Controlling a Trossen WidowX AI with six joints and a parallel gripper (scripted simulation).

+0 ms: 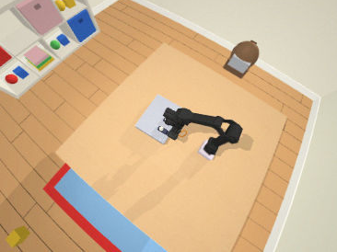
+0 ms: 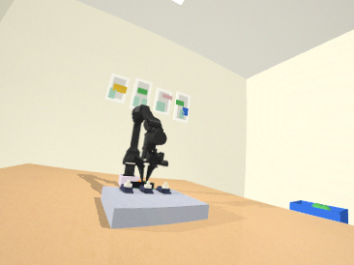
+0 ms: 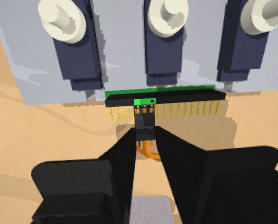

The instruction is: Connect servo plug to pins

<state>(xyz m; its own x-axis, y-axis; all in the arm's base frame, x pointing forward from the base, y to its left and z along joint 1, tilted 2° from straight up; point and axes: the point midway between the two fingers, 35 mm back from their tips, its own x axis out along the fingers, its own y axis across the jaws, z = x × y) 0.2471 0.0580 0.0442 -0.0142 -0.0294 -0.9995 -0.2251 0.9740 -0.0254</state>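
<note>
The green band is 30 mm ahead of my gripper tip and 10 mm to the left of it. Also, from my gripper tip: grey printed holder 190 mm ahead, 20 mm to the left, 50 mm below.
</note>
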